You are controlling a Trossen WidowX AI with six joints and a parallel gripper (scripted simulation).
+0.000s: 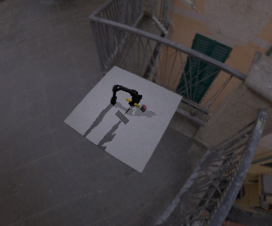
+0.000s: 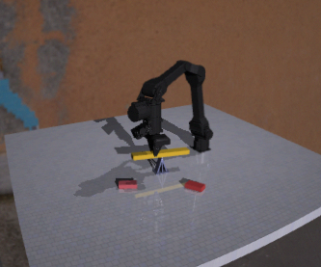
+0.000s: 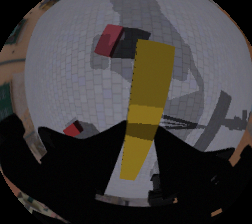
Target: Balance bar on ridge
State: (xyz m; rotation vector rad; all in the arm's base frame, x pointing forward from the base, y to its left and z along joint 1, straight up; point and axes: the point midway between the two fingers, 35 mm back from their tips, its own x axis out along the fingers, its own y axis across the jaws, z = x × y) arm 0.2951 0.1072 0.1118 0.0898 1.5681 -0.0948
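Right now the yellow bar is 3 cm behind my gripper tip.
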